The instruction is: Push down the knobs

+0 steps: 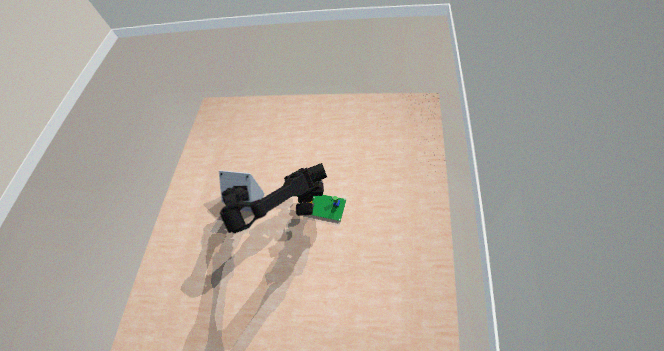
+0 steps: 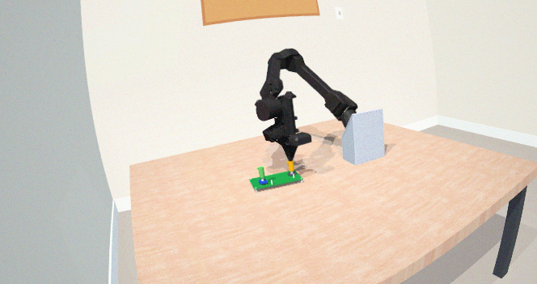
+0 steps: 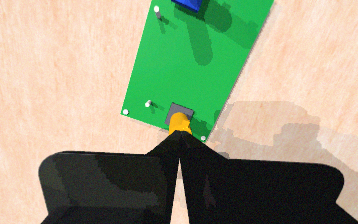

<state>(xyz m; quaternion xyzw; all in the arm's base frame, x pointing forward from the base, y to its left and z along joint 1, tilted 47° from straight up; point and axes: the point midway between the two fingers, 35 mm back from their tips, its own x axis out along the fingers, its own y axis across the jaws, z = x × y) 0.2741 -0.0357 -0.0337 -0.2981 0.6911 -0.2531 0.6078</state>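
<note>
Right now the green knob is 11 cm ahead of my gripper tip and 1 cm to the left of it.
</note>
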